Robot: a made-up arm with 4 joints. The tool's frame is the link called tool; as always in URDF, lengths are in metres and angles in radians.
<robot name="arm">
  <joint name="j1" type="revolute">
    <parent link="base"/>
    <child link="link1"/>
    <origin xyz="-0.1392 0.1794 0.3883" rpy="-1.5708 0 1.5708"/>
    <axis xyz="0 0 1"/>
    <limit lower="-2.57" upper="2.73"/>
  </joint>
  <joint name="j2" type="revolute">
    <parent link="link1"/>
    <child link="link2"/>
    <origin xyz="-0.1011 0.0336 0.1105" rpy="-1.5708 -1.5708 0"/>
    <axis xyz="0 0 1"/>
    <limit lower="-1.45" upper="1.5"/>
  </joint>
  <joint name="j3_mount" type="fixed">
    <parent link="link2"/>
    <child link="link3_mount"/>
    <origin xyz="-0.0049 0.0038 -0.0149" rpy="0 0 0"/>
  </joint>
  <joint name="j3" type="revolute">
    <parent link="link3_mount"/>
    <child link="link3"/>
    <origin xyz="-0.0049 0.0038 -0.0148" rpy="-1.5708 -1.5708 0"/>
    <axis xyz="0 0 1"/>
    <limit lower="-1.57" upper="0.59"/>
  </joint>
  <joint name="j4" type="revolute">
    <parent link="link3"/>
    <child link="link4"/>
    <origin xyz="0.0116 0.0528 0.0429" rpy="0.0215 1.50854 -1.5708"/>
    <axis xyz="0 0 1"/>
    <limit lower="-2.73" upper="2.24"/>
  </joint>
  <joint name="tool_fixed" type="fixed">
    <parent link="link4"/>
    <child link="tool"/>
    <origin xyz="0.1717 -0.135 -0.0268" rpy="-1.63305 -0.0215 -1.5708"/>
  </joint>
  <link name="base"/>
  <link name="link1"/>
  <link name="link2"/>
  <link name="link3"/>
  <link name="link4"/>
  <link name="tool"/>
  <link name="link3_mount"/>
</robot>
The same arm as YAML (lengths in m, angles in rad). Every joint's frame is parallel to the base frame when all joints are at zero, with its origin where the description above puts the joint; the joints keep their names.
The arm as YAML. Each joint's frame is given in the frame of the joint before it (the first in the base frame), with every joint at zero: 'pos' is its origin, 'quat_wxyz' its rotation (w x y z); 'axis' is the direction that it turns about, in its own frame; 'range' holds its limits. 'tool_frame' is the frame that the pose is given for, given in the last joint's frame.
length_unit: m
angle_unit: rad
joints:
  - joint: j1
    pos: [-0.1392, 0.1794, 0.3883]
    quat_wxyz: [1.0, 0.0, 0.0, 0.0]
    axis: "-x"
    range: [-2.57, 2.73]
  - joint: j2
    pos: [-0.1105, -0.1011, -0.0336]
    quat_wxyz: [1.0, 0.0, 0.0, 0.0]
    axis: "-z"
    range: [-1.45, 1.5]
  - joint: j3
    pos: [0.0098, 0.0076, 0.0297]
    quat_wxyz: [1.0, 0.0, 0.0, 0.0]
    axis: "+y"
    range: [-1.57, 0.59]
  - joint: j4
    pos: [-0.0528, 0.0429, -0.0116]
    quat_wxyz: [1.0, 0.0, 0.0, 0.0]
    axis: [0.997832, 0.062202, 0.021501]
    range: [-2.73, 2.24]
tool_frame:
  pos: [-0.019, -0.1732, 0.1344]
  quat_wxyz: [0.499994, 0.500001, -0.499999, 0.500006]

